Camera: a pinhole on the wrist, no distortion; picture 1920 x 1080 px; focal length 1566.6 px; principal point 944.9 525.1 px. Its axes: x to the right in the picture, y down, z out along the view. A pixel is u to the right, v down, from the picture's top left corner.
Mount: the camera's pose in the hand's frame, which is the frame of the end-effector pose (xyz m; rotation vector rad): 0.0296 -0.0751 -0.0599 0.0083 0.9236 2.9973
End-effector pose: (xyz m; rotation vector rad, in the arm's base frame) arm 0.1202 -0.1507 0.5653 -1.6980 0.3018 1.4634
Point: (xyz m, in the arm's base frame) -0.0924 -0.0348 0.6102
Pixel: 1415 831
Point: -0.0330 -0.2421 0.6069
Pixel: outside the picture
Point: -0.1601 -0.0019 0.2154
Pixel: 105 276
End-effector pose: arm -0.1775 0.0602 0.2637 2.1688 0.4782 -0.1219
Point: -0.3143 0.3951 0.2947
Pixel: behind the camera
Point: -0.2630 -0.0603 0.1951
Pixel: outside the picture
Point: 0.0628 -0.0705 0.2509
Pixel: 102 89
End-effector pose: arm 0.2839 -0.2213 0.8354 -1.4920 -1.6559 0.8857
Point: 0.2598 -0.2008 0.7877
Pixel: 1073 212
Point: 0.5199 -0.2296 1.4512
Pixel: behind the camera
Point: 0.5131 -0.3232 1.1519
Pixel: behind the camera
